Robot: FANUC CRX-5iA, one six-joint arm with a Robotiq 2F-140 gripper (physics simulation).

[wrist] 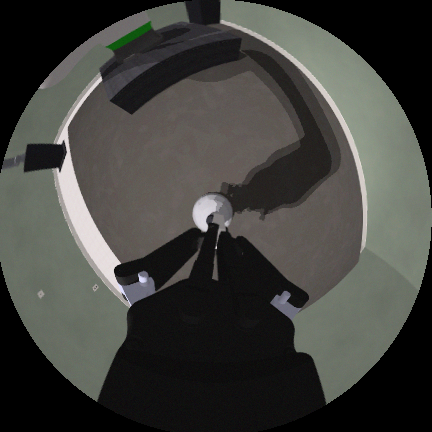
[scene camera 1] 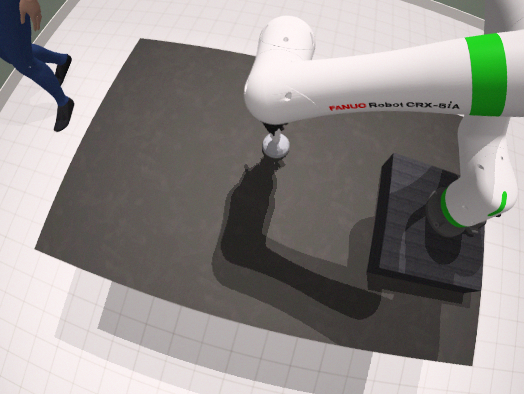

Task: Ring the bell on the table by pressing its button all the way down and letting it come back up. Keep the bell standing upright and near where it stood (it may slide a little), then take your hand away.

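Pixels of known places: gripper, fingertip midpoint: (wrist: pixel 216 221) (scene camera 1: pixel 274 138); arm's base at its link origin: (scene camera 1: pixel 446 212).
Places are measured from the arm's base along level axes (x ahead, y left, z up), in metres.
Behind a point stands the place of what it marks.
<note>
The bell (scene camera 1: pixel 276 146) @[x 0.523, y -0.149, z -0.049 m] (wrist: pixel 206 211) @[x 0.510, y -0.169, z -0.047 m] is a pale silver dome that stands upright on the dark table (scene camera 1: pixel 165 150) @[x 0.865, y -0.110, z -0.091 m] (wrist: pixel 165 145) @[x 0.342, y -0.151, z -0.091 m], near the table's middle. My gripper (wrist: pixel 216 221) @[x 0.531, y -0.162, z -0.027 m] is shut and empty, and its fingertips are at the top of the dome in the wrist view. In the scene view the arm's wrist covers most of the gripper, and dark finger parts show right behind the dome. The bell's button is hidden by the fingertips, so I cannot tell how far down it is or whether they touch it.
The arm's base stands on a dark block (scene camera 1: pixel 425 250) @[x 0.076, y 0.121, z 0.002 m] (wrist: pixel 180 70) @[x 0.197, y 0.006, z -0.057 m] at the table's right side in the scene view. The arm's shadow falls across the table beside the bell. A person in blue trousers (scene camera 1: pixel 40 75) is beyond the table's far left edge.
</note>
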